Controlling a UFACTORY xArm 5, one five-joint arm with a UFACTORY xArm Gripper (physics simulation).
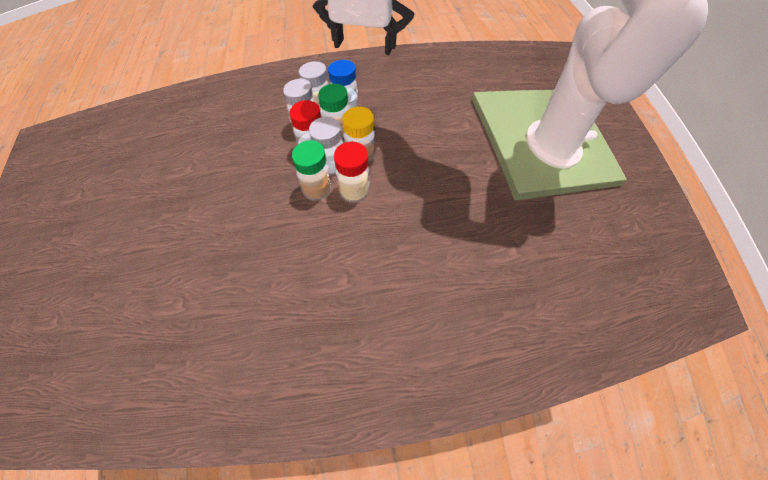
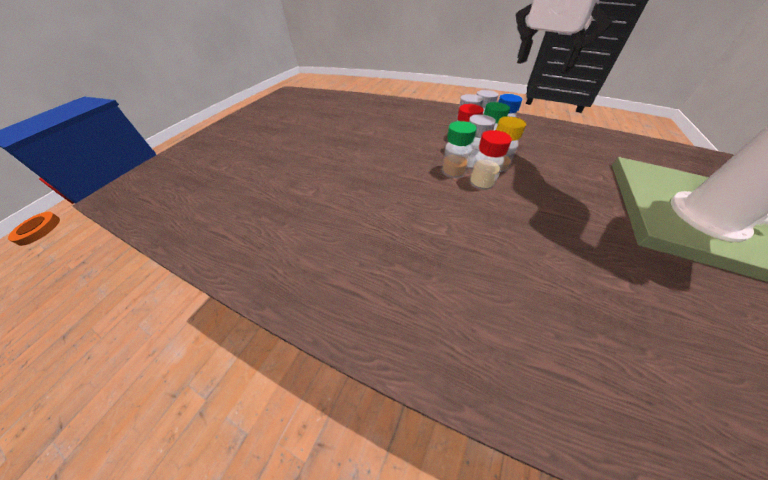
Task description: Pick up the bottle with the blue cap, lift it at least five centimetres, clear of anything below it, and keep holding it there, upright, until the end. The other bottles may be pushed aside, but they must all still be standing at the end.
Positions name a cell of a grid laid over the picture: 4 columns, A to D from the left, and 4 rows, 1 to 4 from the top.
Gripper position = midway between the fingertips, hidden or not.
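I can see my gripper (image 2: C1), and it appears in the other image as well (image 1: B1). There is a yellow-capped bottle (image 1: B2), which image 2 shows too (image 2: C2). Then I see a green-capped bottle (image 1: B1) and a red-capped bottle (image 1: B1), along with a grey-capped bottle (image 1: B2) and another green-capped bottle (image 1: B2).
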